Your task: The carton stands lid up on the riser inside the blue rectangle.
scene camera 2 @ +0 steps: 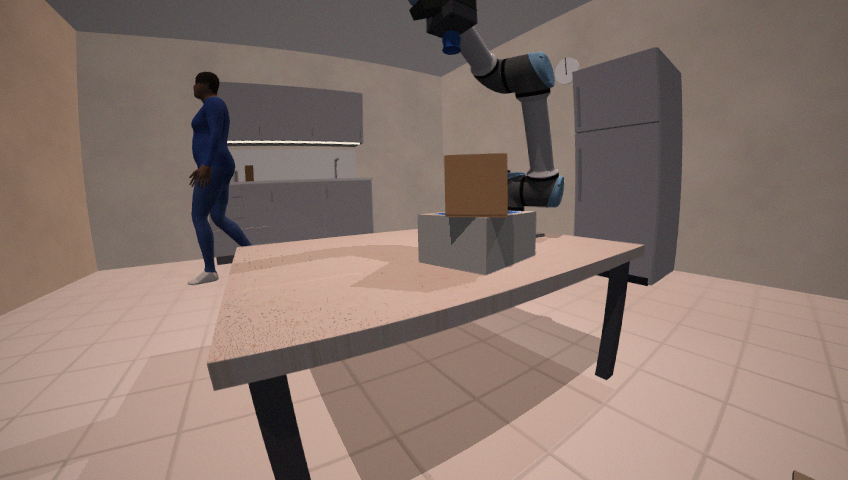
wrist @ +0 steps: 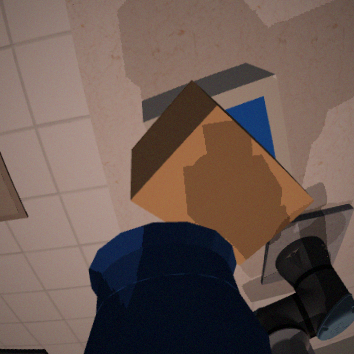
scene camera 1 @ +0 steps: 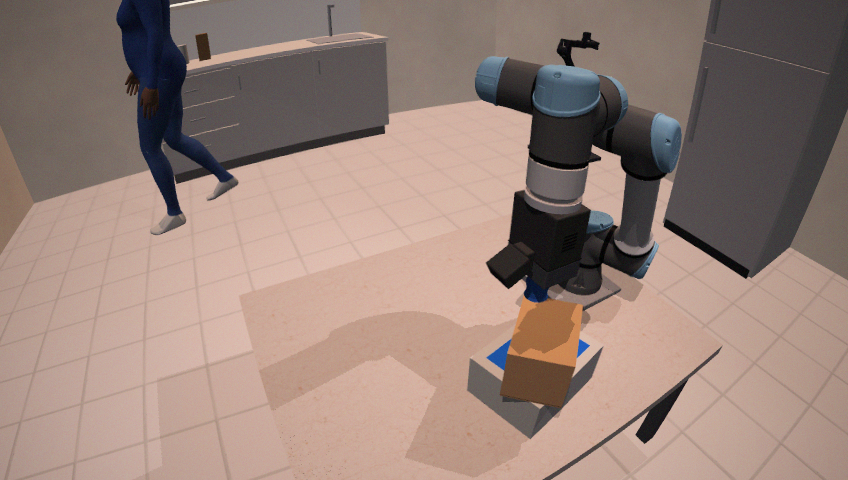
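Where they show: end effector, tool point: (scene camera 2: 451, 50) (wrist: 163, 277) (scene camera 1: 535, 294); arm's base, origin of the base link: (wrist: 299, 255) (scene camera 1: 578, 280).
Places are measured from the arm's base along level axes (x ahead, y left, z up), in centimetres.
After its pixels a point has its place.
The orange-brown carton (scene camera 1: 538, 371) {x 45.8, y 36.5, z 20.2 cm} (scene camera 2: 476, 184) {x 45.7, y 36.6, z 17.1 cm} (wrist: 230, 190) {x 40.9, y 30.2, z 23.4 cm} stands upright on the grey riser (scene camera 1: 493, 380) {x 48.6, y 26.8, z 8.6 cm} (scene camera 2: 452, 243) {x 47.6, y 30.4, z 4.2 cm} (wrist: 235, 77) {x 49.4, y 24.1, z 5.6 cm}. It is turned relative to the riser and overhangs its front edge. A thin darker lip runs along its bottom edge; its top face looks plain. The blue rectangle (scene camera 1: 499, 355) {x 44.6, y 22.3, z 10.4 cm} (wrist: 255, 120) {x 43.9, y 22.4, z 10.4 cm} shows on both sides of the carton, which covers the rest. My blue suction cup (scene camera 1: 536, 297) (scene camera 2: 451, 51) (wrist: 164, 232) points down, well above the carton in scene camera 2, apart from it and holding nothing.
The riser stands on the table (scene camera 1: 357, 291) {x 62.7, y -27.0, z -1.7 cm} (scene camera 2: 297, 309) {x 82.2, y 38.8, z -1.6 cm}, near the robot's base plate (scene camera 1: 606, 291) {x -4.8, y 8.6, z -0.2 cm} (wrist: 345, 212) {x 13.7, y -10.6, z 0.6 cm}. A person in blue (scene camera 1: 157, 118) (scene camera 2: 211, 160) is by the kitchen counter (scene camera 1: 285, 101) (scene camera 2: 285, 205). A grey fridge (scene camera 1: 749, 130) (scene camera 2: 624, 178) stands behind the arm.
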